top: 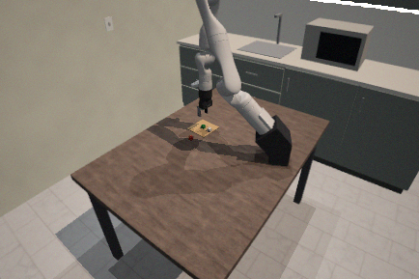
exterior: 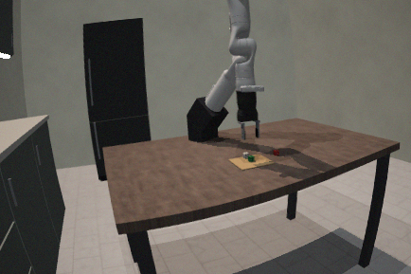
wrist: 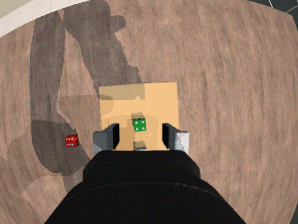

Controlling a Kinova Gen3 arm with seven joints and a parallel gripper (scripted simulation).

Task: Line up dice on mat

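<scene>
Right now my hand is 13 cm to the right of the red die, 10 cm above it and 1 cm past it. The rest, counted from my hand: green die: 10 cm below; then white die: 10 cm below, 5 cm behind, 1 cm to the left; then tan mat: 11 cm below.
</scene>
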